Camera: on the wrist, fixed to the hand. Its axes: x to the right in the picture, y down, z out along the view.
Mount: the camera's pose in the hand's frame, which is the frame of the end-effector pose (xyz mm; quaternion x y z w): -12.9 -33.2 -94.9 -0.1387 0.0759 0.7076 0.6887
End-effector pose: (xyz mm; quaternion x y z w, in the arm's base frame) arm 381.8 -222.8 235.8 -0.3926 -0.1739 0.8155 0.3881
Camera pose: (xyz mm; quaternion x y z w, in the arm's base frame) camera 476.9 -213.5 201.9 0.5092 -0.0744 -0.7823 0.3510
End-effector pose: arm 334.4 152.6 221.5 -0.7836 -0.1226 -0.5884 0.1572
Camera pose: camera 234.4 146.0 237.0 -0.6036 0.5636 -0.3705 0.4252
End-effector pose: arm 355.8 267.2 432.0 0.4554 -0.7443 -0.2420 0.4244
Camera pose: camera 455.3 265.5 451.5 -0.2535 -0.7690 0.0650 0.5832
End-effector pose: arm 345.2 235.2 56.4 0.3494 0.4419 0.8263 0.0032
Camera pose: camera 289.8 182.3 -10.0 -0.4901 0.0573 -0.6591 0.5675
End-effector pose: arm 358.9 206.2 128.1 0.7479 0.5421 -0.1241 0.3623
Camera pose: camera 304.4 266.1 189.1 0.8579 -0.1112 0.3029 0.3999
